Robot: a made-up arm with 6 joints. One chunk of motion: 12 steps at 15 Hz.
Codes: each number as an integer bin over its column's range. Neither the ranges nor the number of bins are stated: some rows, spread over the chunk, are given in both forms.
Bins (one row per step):
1: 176 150 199 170 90 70
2: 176 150 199 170 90 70
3: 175 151 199 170 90 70
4: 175 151 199 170 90 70
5: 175 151 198 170 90 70
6: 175 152 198 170 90 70
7: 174 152 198 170 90 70
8: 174 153 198 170 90 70
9: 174 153 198 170 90 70
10: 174 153 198 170 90 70
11: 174 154 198 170 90 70
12: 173 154 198 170 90 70
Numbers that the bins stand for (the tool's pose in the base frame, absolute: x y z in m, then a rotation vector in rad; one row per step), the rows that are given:
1: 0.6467 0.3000 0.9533 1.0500 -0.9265 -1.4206
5: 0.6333 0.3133 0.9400 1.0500 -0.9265 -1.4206
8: 0.6200 0.3400 0.9400 1.0500 -0.9265 -1.4206
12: 0.6067 0.3533 0.9400 1.0500 -0.9265 -1.4206
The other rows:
2: 0.6467 0.3000 0.9533 1.0500 -0.9265 -1.4206
3: 0.6333 0.3133 0.9533 1.0500 -0.9265 -1.4206
4: 0.6333 0.3133 0.9533 1.0500 -0.9265 -1.4206
6: 0.6333 0.3267 0.9400 1.0500 -0.9265 -1.4206
7: 0.6200 0.3267 0.9400 1.0500 -0.9265 -1.4206
9: 0.6200 0.3400 0.9400 1.0500 -0.9265 -1.4206
10: 0.6200 0.3400 0.9400 1.0500 -0.9265 -1.4206
11: 0.6200 0.3533 0.9400 1.0500 -0.9265 -1.4206

